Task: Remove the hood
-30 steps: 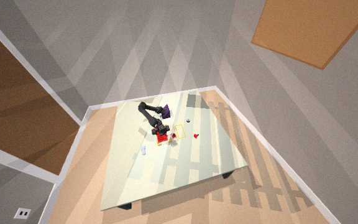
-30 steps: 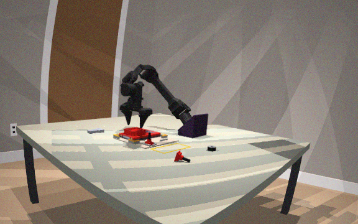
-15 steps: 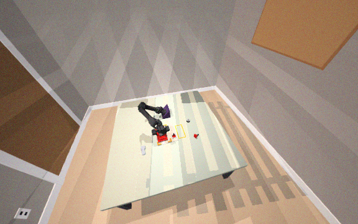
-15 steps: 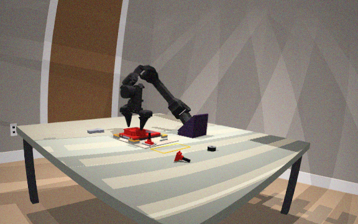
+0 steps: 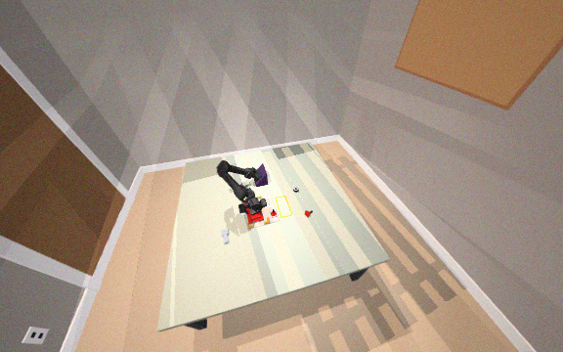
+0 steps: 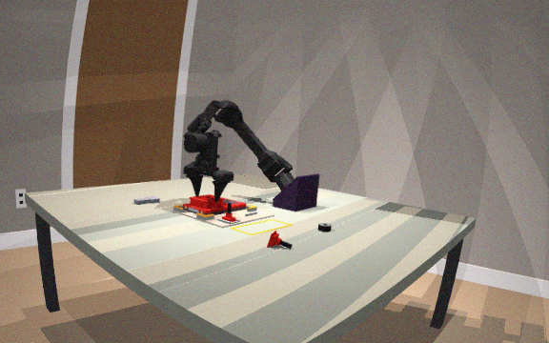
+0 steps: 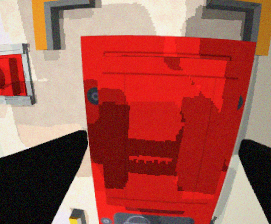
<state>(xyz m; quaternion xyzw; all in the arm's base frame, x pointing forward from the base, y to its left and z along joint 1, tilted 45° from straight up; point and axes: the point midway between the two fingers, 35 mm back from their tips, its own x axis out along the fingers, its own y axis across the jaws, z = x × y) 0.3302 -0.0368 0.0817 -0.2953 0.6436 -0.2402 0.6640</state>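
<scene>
The red hood lies right at my gripper tip.
</scene>
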